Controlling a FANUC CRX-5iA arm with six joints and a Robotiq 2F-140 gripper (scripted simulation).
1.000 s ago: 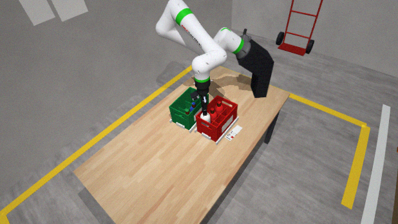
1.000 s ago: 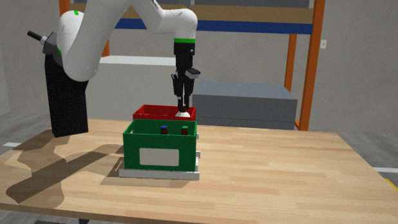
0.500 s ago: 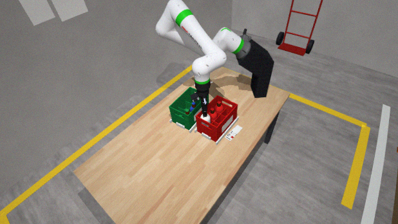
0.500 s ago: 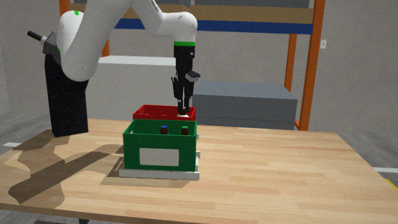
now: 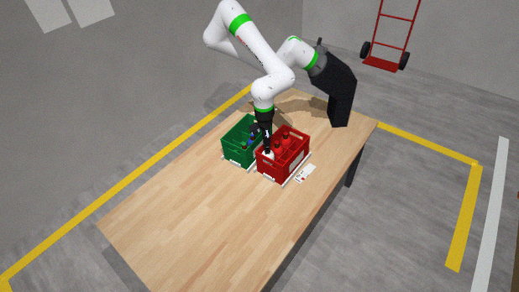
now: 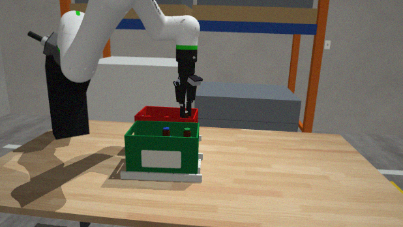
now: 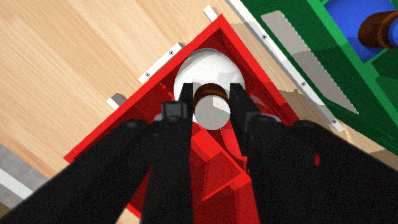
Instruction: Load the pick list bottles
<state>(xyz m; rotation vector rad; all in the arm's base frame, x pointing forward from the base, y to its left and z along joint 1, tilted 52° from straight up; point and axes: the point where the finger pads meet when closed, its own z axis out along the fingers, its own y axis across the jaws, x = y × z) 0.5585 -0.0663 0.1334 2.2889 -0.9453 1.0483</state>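
Right now the white-capped bottle is 80 mm below my hand. Also, from my hand: blue-label bottle 130 mm to the right, 120 mm below, 100 mm behind; red crate 120 mm below, 80 mm behind, 70 mm to the left; red-capped bottle 170 mm behind, 120 mm below, 50 mm to the left.
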